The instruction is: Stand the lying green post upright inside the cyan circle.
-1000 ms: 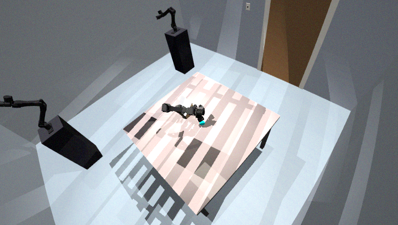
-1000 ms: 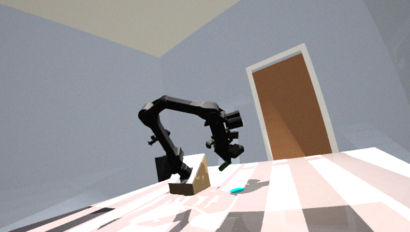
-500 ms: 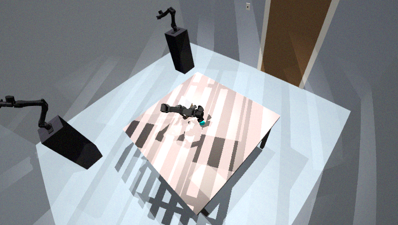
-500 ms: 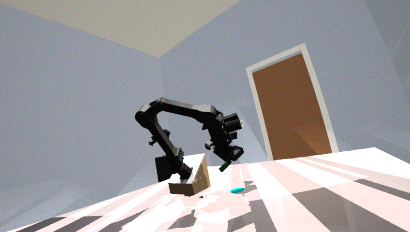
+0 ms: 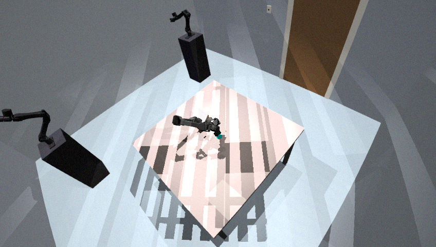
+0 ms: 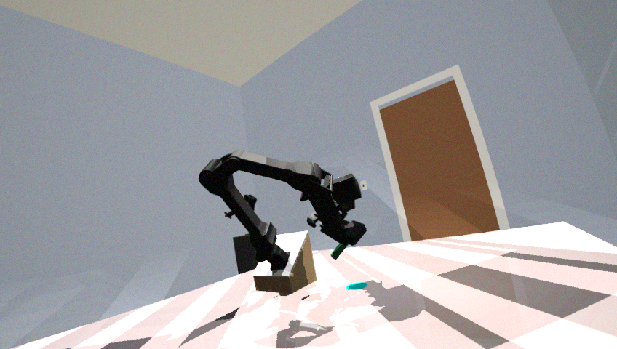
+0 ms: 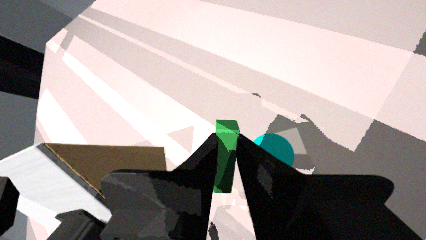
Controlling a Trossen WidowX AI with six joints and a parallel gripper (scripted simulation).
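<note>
My gripper tip is 30 mm short of the cyan circle, 20 mm to the left of it and 120 mm above it. From my gripper tip the other things lie so: green post 10 mm behind, 10 mm to the right, 10 mm below.
</note>
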